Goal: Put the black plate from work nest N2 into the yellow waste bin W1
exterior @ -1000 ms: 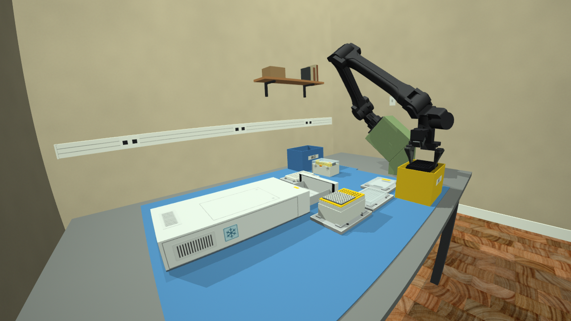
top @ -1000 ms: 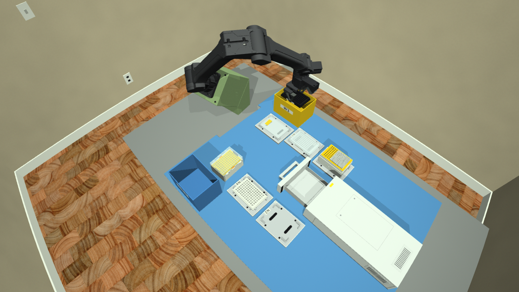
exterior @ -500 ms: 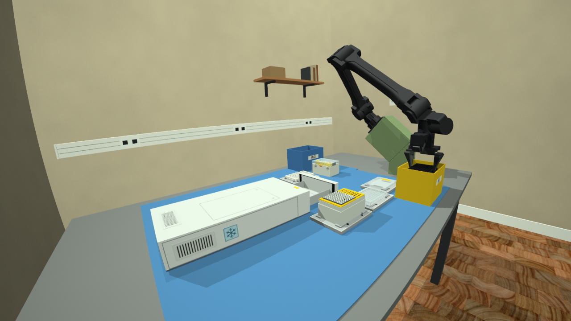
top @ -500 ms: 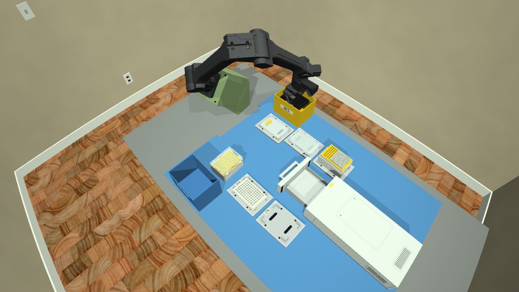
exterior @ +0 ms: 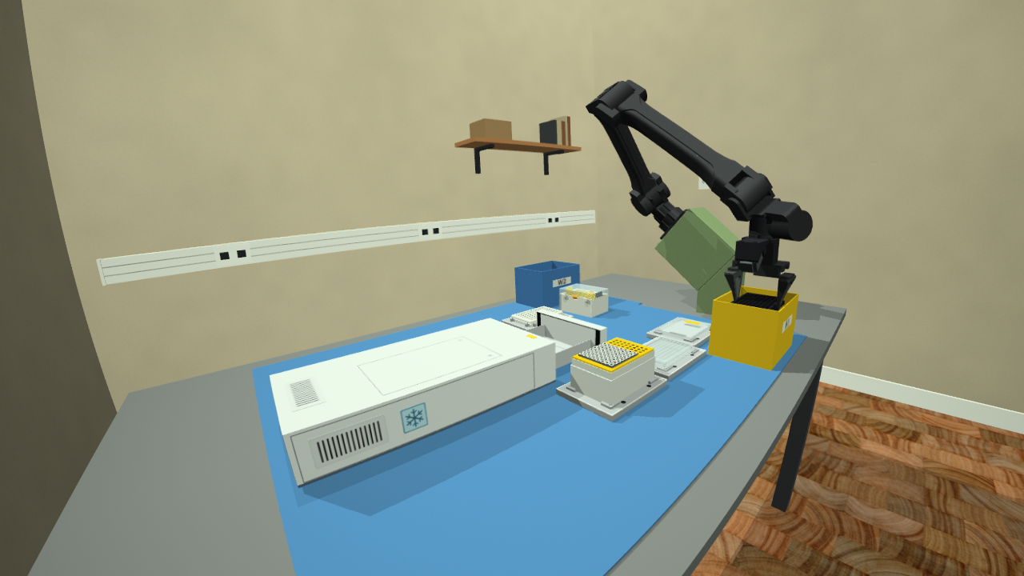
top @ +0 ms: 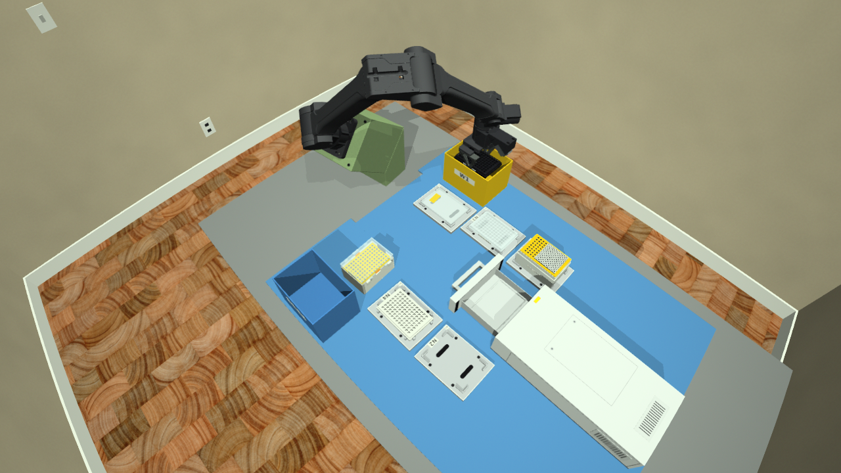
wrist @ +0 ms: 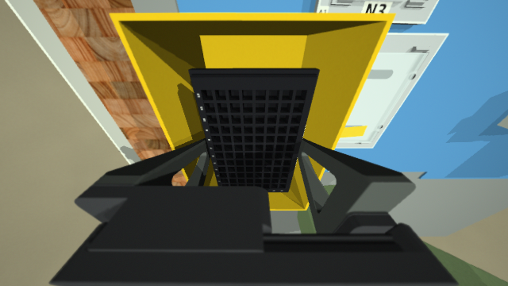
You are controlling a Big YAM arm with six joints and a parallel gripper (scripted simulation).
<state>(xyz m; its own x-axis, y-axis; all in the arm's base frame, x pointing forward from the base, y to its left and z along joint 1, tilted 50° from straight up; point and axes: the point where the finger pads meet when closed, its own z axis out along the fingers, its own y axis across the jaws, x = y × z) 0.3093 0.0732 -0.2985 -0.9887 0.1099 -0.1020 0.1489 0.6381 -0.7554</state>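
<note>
Right now my hand is right at the black plate. Also, from my hand: yellow waste bin W1: 7 cm below; drawer: 32 cm ahead, 37 cm to the right, 7 cm below; yellow-topped tip box: 32 cm ahead, 18 cm to the right, 5 cm below.
</note>
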